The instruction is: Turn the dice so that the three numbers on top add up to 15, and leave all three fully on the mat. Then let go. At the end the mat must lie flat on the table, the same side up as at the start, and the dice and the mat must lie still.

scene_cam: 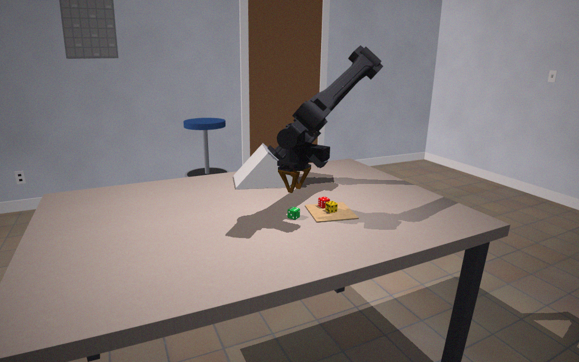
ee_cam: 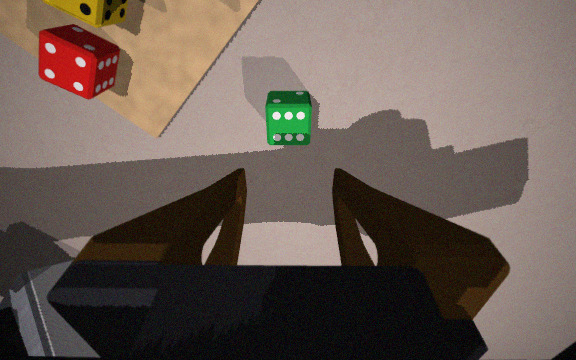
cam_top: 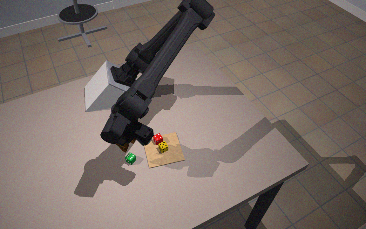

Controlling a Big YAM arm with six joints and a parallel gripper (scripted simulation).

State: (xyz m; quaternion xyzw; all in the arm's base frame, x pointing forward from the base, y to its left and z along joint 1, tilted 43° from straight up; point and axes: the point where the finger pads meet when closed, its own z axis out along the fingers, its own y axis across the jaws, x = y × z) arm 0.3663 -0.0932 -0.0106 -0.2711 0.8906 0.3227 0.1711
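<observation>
My hand is 80 mm above the green die. Also, from my hand: yellow die (130 mm to the left, 80 mm below); then tan mat (130 mm to the left, 100 mm below); then red die (50 mm behind, 130 mm to the left, 80 mm below).
</observation>
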